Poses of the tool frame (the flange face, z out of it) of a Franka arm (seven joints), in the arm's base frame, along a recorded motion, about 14 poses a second.
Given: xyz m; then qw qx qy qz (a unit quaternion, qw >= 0).
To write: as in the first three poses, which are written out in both.
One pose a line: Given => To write
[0.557 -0.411 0.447 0.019 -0.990 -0.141 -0.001] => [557 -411 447 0.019 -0.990 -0.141 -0.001]
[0.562 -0.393 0.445 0.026 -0.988 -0.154 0.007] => [562 -393 445 0.026 -0.988 -0.154 0.007]
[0.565 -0.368 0.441 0.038 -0.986 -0.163 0.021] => [565 -368 441 0.038 -0.986 -0.163 0.021]
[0.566 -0.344 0.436 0.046 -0.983 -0.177 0.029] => [566 -344 436 0.046 -0.983 -0.177 0.029]
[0.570 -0.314 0.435 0.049 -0.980 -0.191 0.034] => [570 -314 435 0.049 -0.980 -0.191 0.034]
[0.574 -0.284 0.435 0.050 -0.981 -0.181 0.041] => [574 -284 435 0.050 -0.981 -0.181 0.041]
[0.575 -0.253 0.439 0.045 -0.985 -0.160 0.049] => [575 -253 439 0.045 -0.985 -0.160 0.049]
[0.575 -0.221 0.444 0.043 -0.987 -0.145 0.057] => [575 -221 444 0.043 -0.987 -0.145 0.057]
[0.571 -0.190 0.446 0.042 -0.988 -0.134 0.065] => [571 -190 446 0.042 -0.988 -0.134 0.065]
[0.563 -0.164 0.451 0.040 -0.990 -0.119 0.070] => [563 -164 451 0.040 -0.990 -0.119 0.070]
